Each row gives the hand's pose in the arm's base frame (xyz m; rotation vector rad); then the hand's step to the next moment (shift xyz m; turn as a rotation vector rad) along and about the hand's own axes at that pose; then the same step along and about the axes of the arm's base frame.
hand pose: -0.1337 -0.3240 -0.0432 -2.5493 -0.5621 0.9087
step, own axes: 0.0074 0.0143 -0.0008 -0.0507 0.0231 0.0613
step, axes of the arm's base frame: 0.0092 -0.0087 -0.0099 -0.0710 -0.0312 -0.0292
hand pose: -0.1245 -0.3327 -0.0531 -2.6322 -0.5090 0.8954
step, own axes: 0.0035 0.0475 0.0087 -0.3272 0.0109 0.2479
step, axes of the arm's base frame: 0.0080 -0.0391 -0.0274 -0.3964 -0.1049 -0.0215
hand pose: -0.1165 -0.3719 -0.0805 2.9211 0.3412 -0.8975
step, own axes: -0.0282 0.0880 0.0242 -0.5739 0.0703 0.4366
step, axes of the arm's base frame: -0.0157 -0.0941 -0.0043 -0.6846 -0.2340 -0.0392
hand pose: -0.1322 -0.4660 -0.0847 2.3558 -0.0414 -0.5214
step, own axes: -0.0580 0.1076 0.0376 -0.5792 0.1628 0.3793
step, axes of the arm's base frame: -0.0552 -0.0944 0.0663 -0.6571 -0.2652 0.0615
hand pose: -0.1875 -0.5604 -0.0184 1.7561 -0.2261 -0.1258
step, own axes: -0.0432 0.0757 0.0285 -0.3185 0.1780 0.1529
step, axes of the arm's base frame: -0.0543 -0.0316 0.0668 -0.3570 -0.1087 0.1314
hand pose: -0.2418 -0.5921 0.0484 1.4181 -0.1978 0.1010
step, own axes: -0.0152 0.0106 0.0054 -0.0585 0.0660 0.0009
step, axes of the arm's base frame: -0.0173 -0.0030 0.0081 -0.0697 0.0119 0.0527
